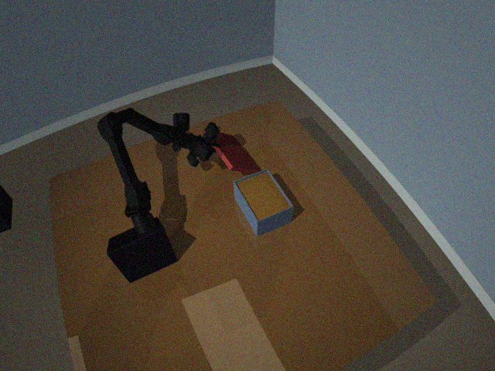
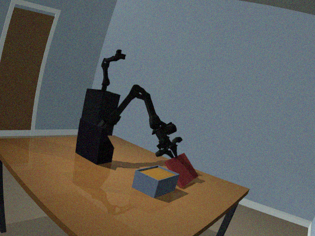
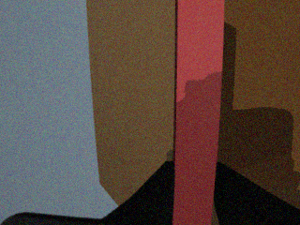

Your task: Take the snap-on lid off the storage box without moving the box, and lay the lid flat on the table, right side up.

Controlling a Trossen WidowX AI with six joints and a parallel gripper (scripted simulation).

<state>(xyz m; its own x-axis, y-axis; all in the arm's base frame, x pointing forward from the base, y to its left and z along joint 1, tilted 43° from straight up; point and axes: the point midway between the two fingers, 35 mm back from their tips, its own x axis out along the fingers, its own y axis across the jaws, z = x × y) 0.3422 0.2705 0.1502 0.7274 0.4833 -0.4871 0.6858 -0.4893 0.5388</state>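
My gripper tip is 60 mm short of the red lid, 10 mm to the right of it and 50 mm above it. The rest, counted from my gripper tip: blue-grey storage box 60 mm ahead, 270 mm to the right, 80 mm below.
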